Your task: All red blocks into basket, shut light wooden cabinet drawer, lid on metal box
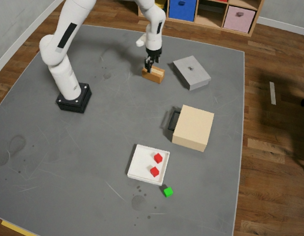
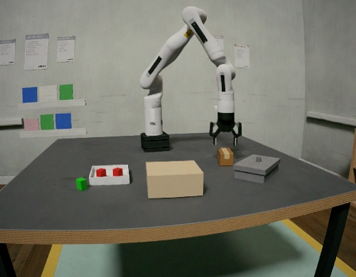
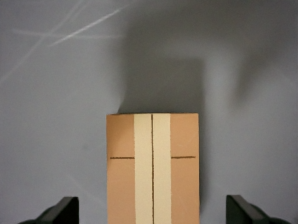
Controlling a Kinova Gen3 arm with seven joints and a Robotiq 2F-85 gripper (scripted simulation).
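My hand is 5 cm above the cardboard box. Also, from my hand: blue block: 2 cm behind, 7 cm below; lid: 18 cm ahead, 10 cm to the left, 4 cm below; metal box: 18 cm ahead, 10 cm to the left, 6 cm below.
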